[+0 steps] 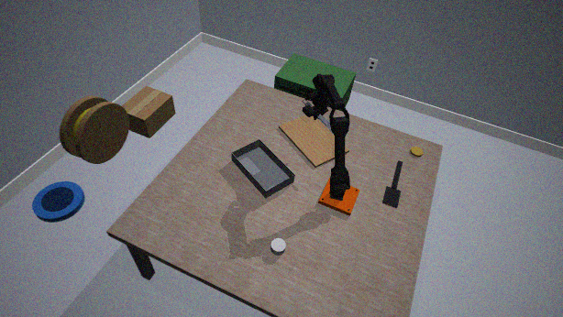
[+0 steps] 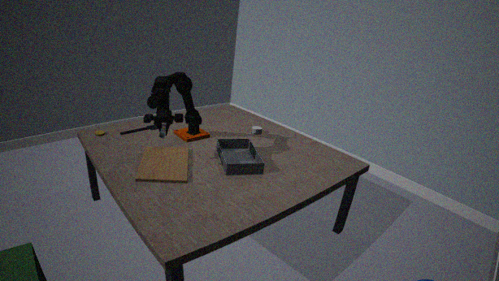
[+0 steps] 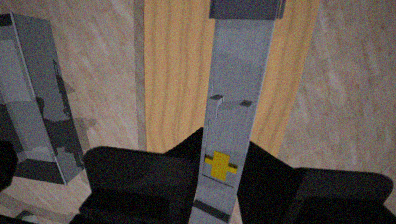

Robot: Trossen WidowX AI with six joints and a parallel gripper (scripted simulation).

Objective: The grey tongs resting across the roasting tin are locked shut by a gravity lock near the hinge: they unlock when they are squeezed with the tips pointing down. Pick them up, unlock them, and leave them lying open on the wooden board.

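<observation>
My gripper tip is now 14 cm above the wooden board. Round my gripper tip: yellow lock piece: 4 cm above; then roasting tin: 21 cm ahead, 31 cm to the left, 12 cm below; then black spatula: 47 cm behind, 21 cm to the left, 15 cm below.
</observation>
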